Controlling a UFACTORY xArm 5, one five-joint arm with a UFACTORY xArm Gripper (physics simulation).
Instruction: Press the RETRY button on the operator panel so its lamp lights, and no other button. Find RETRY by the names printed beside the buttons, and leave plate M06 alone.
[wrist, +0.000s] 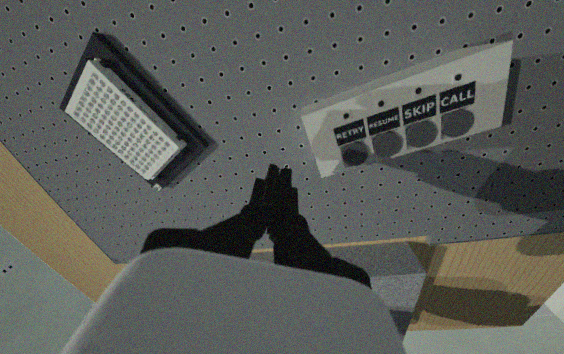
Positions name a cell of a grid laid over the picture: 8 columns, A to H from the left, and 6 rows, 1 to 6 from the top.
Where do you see my gripper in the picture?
D4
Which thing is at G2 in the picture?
An operator panel.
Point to a white well plate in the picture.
B2
